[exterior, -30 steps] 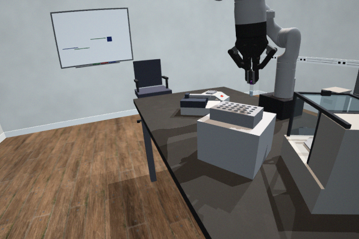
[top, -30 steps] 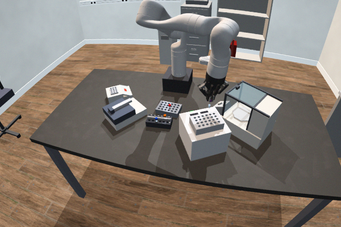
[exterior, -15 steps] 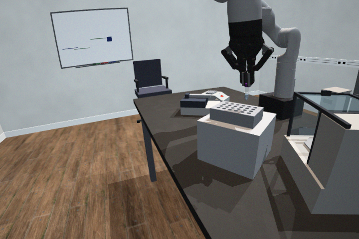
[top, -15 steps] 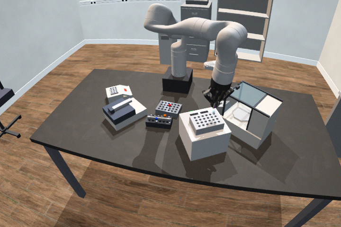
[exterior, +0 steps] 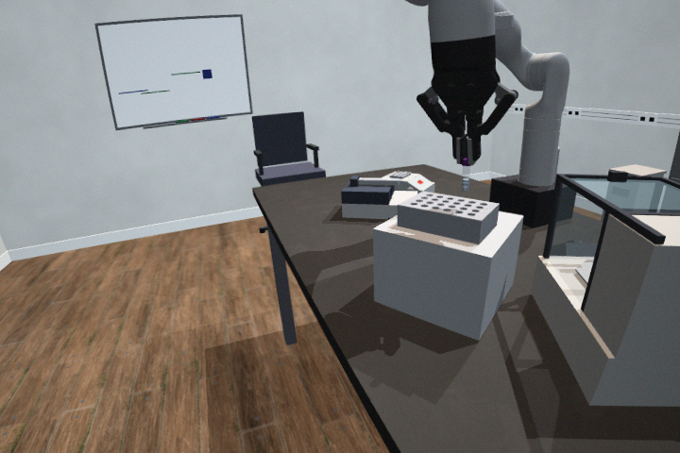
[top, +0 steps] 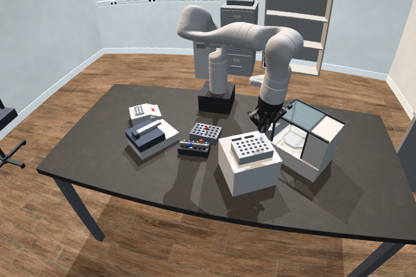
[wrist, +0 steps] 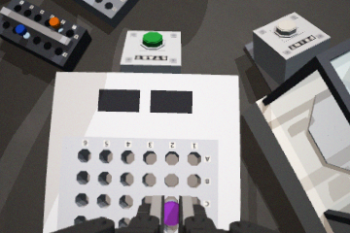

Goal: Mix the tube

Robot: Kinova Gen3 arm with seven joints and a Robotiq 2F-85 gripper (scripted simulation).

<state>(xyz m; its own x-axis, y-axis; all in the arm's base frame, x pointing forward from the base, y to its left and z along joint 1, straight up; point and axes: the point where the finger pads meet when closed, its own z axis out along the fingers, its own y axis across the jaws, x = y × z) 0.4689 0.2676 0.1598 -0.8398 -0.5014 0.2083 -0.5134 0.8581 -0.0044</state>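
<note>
The grey bored block is 30 mm to the right of my hand and 100 mm below it. From my hand the other things lie so: green start key: 150 mm behind, 120 mm to the right, 180 mm below; dark magnet block MG: 90 mm behind, 280 mm to the right, 230 mm below; red-capped tube: 200 mm behind, 250 mm to the right, 230 mm below.
</note>
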